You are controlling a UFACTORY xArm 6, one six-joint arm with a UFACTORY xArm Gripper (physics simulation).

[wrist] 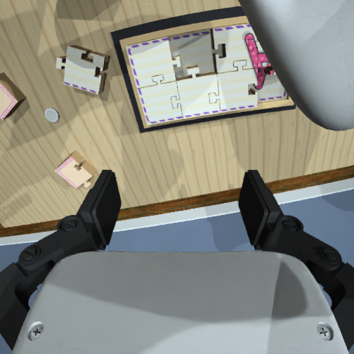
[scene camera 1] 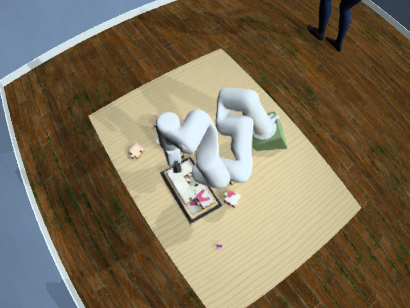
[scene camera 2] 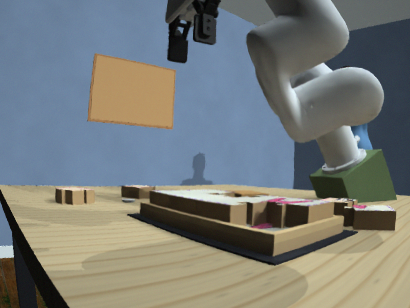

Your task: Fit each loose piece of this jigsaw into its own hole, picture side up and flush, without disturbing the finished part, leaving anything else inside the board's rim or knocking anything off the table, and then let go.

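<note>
The jigsaw board (scene camera 1: 204,214) (scene camera 2: 305,237) has a wooden rim on a dark mat. In the wrist view its finished part (wrist: 197,95) is white with purple dashes and a pink dotted figure. One hole (wrist: 192,56) is in the row farther from the fingers; another hole (wrist: 273,95) is at the near right corner, partly covered by the arm. A loose white piece (wrist: 82,72) with a purple dashed edge lies left of the board. Another loose piece (scene camera 1: 232,198) (scene camera 2: 374,218), white and pink, lies on the board's other side. My gripper (scene camera 1: 177,167) (scene camera 2: 191,41) (wrist: 179,186) is open and empty, high above the table.
Peach pieces with pink edges lie apart: one (scene camera 1: 136,151) (scene camera 2: 75,195) (wrist: 75,170) and another (scene camera 2: 138,191) (wrist: 7,99). A small grey disc (scene camera 2: 128,200) (wrist: 52,115) lies near them. A tiny purple thing (scene camera 1: 219,245) lies beyond the board. The green base (scene camera 1: 276,141) (scene camera 2: 380,175) carries the arm.
</note>
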